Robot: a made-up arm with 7 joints.
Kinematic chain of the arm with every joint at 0, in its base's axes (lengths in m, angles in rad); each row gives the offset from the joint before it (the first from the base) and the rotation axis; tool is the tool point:
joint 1: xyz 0 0 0.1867 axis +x
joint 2: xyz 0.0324 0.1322 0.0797 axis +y
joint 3: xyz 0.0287 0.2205 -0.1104 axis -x
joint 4: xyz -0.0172 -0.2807 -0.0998 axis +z
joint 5: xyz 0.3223 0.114 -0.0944 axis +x
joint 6: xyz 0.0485 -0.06 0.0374 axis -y
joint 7: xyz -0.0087 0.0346 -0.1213 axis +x
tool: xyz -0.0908 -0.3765 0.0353
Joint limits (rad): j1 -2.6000..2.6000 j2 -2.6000..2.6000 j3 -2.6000..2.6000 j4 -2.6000..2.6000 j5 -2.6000..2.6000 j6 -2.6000..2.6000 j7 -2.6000..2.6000
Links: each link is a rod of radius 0.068 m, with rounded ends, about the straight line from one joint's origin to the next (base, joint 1, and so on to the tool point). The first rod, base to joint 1, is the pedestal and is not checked.
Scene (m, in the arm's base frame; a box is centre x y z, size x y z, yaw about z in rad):
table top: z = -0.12
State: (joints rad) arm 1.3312 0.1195 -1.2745 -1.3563 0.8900 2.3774 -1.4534
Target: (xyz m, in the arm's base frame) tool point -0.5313 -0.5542 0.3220
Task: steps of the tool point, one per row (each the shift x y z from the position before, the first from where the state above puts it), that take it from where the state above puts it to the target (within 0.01 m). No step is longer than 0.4 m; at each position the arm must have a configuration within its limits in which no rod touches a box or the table.
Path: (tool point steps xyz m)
1: -0.3203 0.0307 0.0128
2: -0.3243 -0.1195 0.0138
3: -0.2521 -0.2571 -0.0093
4: -0.1199 -0.3400 -0.0507
5: 0.0367 -0.3436 -0.0949
6: 0.1766 -0.2696 -0.1240

